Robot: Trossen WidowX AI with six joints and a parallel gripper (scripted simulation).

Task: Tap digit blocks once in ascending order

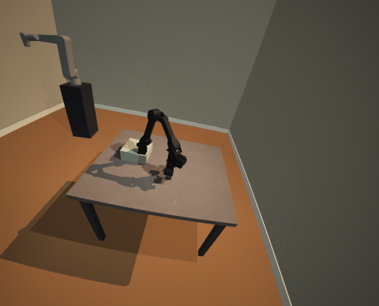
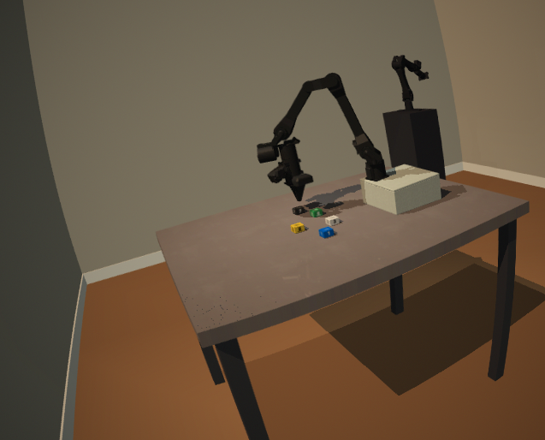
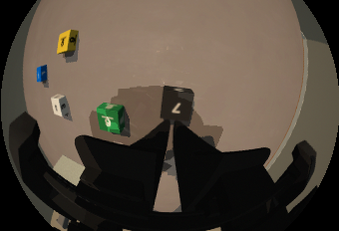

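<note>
Right now my gripper tip is 10 mm short of the black block, 10 mm to the left of it and 30 mm above it. From my gripper tip the other things lie so: yellow block: 100 mm ahead, 160 mm to the left, 30 mm below; white block: 200 mm to the left, 30 mm below; green block: 20 mm behind, 80 mm to the left, 30 mm below.
</note>
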